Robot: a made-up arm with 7 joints. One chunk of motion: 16 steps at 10 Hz.
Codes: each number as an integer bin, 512 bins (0 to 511) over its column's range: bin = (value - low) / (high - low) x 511, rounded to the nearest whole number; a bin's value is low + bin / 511 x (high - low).
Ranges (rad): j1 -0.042..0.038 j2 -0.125..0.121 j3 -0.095..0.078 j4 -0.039..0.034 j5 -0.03..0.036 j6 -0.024..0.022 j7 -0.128..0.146
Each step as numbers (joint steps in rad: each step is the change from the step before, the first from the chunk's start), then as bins.
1 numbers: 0.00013 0.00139 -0.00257 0.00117 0.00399 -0.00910 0.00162
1 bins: 269 263 273 281 263 166 242
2 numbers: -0.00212 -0.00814 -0.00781 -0.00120 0.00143 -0.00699 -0.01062
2 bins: 255 243 258 265 243 189 219
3 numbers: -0.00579 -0.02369 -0.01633 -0.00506 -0.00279 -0.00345 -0.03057
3 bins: 231 210 232 238 211 228 182
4 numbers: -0.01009 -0.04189 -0.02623 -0.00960 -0.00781 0.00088 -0.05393
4 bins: 204 173 203 206 172 276 138
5 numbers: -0.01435 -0.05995 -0.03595 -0.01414 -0.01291 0.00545 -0.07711
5 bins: 177 135 174 174 132 327 95
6 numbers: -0.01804 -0.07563 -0.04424 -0.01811 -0.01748 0.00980 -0.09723
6 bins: 153 103 150 146 97 375 57
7 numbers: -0.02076 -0.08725 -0.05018 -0.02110 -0.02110 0.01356 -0.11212
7 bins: 136 78 132 125 69 417 30
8 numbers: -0.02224 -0.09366 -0.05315 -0.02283 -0.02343 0.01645 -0.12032
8 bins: 126 65 124 113 51 449 14
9 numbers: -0.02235 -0.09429 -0.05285 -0.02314 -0.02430 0.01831 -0.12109
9 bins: 126 64 125 111 44 470 13
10 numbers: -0.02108 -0.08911 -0.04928 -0.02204 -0.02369 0.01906 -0.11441
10 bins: 134 75 135 119 49 478 25
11 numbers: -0.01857 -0.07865 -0.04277 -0.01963 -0.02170 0.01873 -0.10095
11 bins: 150 96 154 136 64 475 50
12 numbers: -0.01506 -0.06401 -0.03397 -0.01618 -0.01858 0.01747 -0.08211
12 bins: 172 127 180 160 88 461 86
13 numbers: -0.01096 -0.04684 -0.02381 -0.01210 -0.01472 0.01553 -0.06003
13 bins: 198 162 210 188 118 439 127
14 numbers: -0.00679 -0.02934 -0.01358 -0.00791 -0.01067 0.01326 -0.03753
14 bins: 225 199 240 218 150 414 169
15 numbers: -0.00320 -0.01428 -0.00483 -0.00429 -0.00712 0.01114 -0.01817
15 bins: 248 230 266 243 177 390 205
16 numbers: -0.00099 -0.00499 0.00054 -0.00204 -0.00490 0.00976 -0.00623
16 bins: 262 249 282 259 194 375 227
